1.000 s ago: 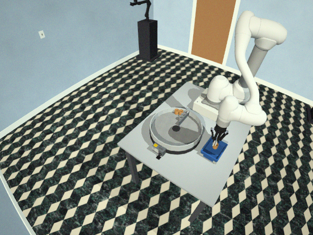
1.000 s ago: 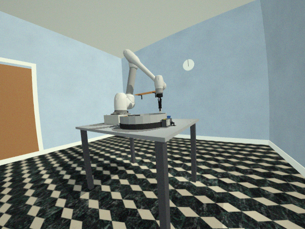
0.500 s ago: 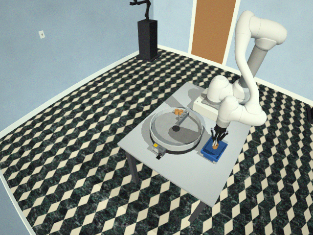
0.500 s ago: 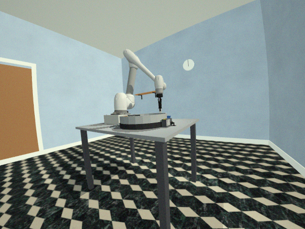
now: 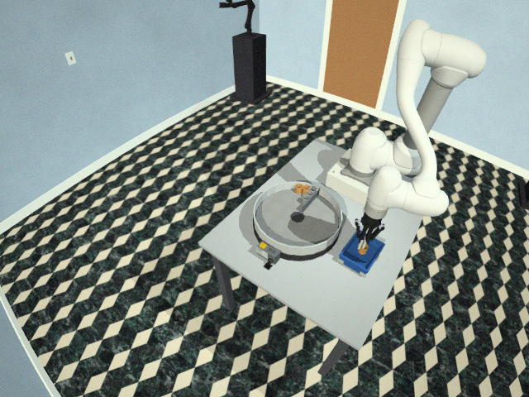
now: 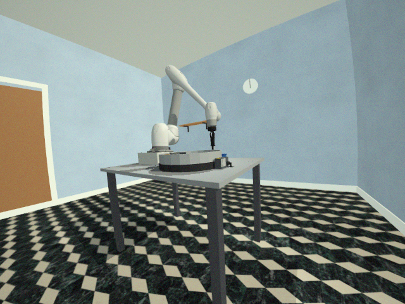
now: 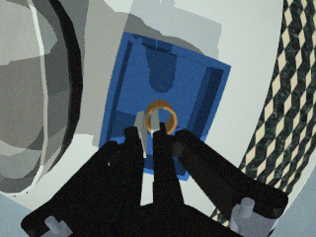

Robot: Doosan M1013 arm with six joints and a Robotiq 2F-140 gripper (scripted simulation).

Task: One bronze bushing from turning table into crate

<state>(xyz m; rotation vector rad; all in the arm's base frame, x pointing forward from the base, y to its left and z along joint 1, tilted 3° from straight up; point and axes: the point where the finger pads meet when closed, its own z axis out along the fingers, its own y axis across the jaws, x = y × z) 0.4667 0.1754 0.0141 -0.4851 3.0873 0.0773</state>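
Now: hand 7 cm above the blue crate and 1 cm to the right of it. Also, from my hand: turning table (33 cm to the right, 4 cm below, 1 cm behind).
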